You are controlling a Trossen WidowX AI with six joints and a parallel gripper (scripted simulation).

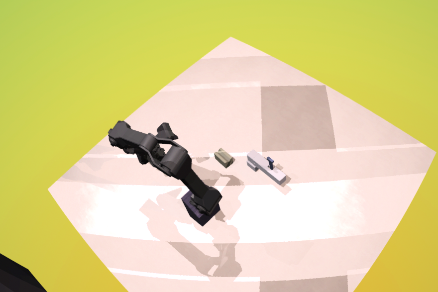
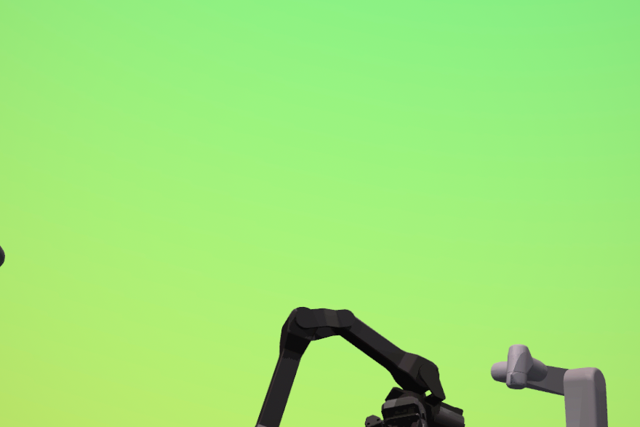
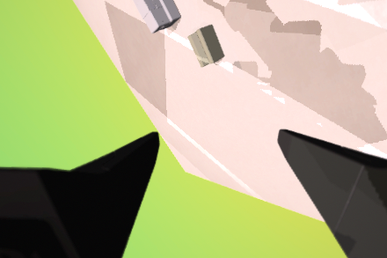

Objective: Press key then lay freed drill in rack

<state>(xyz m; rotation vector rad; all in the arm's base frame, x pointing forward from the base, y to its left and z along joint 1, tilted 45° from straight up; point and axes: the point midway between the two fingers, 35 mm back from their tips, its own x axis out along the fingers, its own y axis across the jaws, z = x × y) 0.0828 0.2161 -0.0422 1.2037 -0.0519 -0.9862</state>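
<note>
The dark blue key lies 170 mm ahead of my gripper tip, 310 mm to the right of it and 120 mm below it. Round my gripper tip: grey block 180 mm ahead, 280 mm to the right, 180 mm below; then drill 180 mm ahead, 260 mm to the right, 170 mm below.
</note>
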